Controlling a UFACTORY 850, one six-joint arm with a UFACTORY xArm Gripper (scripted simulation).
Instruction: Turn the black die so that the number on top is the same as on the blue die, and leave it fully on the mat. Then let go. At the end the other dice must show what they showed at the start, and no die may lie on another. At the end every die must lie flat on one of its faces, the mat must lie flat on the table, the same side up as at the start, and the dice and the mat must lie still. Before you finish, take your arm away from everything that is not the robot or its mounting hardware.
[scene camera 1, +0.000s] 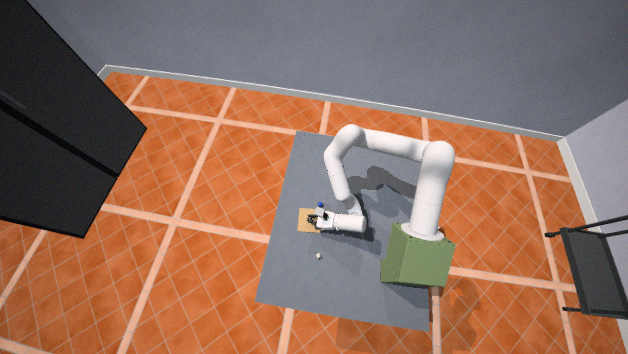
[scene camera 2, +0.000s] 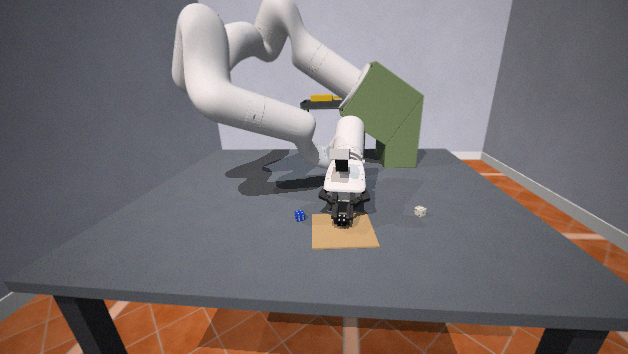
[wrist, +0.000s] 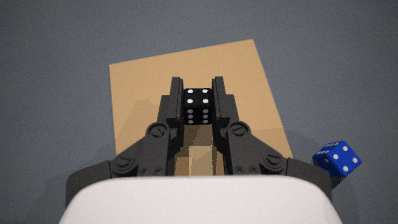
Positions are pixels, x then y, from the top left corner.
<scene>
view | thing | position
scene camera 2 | my gripper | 341, 221
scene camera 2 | mat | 359, 233
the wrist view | my gripper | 197, 92
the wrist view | blue die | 338, 159
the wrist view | black die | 197, 103
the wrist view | mat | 136, 86
</scene>
